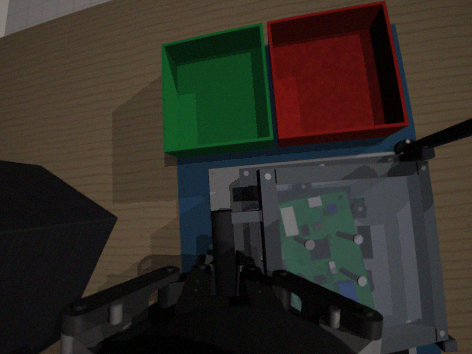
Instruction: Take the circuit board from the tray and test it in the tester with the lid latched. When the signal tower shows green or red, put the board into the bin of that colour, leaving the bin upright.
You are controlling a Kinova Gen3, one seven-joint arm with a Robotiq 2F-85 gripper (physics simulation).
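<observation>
The green circuit board lies in the grey tester, seen through the clear lid with its grey frame. The lid lies down over the board, with several round pins above it. A black cylindrical handle stands at the tester's left side. My gripper is shut on this handle, with a finger on each side of it. Whether the latch is engaged cannot be told. The green bin and the red bin are upright and empty behind the tester. The tray and the signal tower's lights cannot be made out.
A large black block fills the left side. A black rod reaches in from the right at the tester's back right corner. The bins and tester stand on a blue base on a wooden table.
</observation>
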